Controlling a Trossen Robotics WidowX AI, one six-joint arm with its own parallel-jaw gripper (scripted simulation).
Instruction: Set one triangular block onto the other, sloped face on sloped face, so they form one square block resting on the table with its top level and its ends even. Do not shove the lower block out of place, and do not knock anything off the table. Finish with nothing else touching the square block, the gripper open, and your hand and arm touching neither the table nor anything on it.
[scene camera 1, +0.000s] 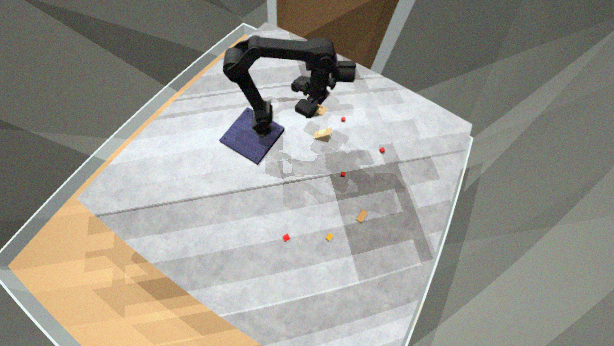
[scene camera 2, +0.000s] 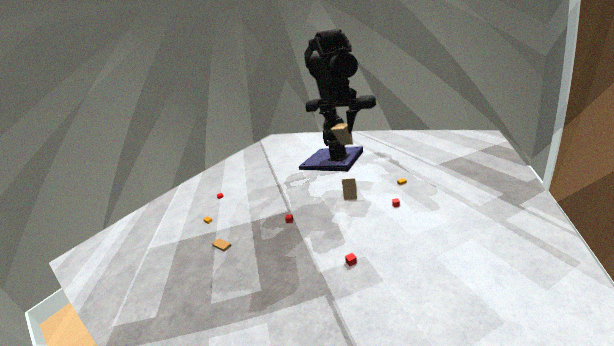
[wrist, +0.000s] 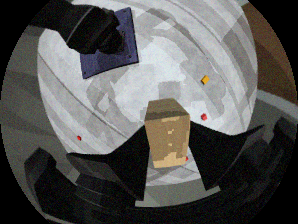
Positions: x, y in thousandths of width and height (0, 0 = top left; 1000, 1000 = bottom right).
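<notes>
Scene camera 2 shows my gripper (scene camera 2: 559, 386), and my gripper carries a tan triangular block. In the wrist view I see the tan triangular block (wrist: 562, 556) together with my gripper (wrist: 555, 556). Scene camera 1 gives me a view of my gripper (scene camera 1: 511, 322) too.
</notes>
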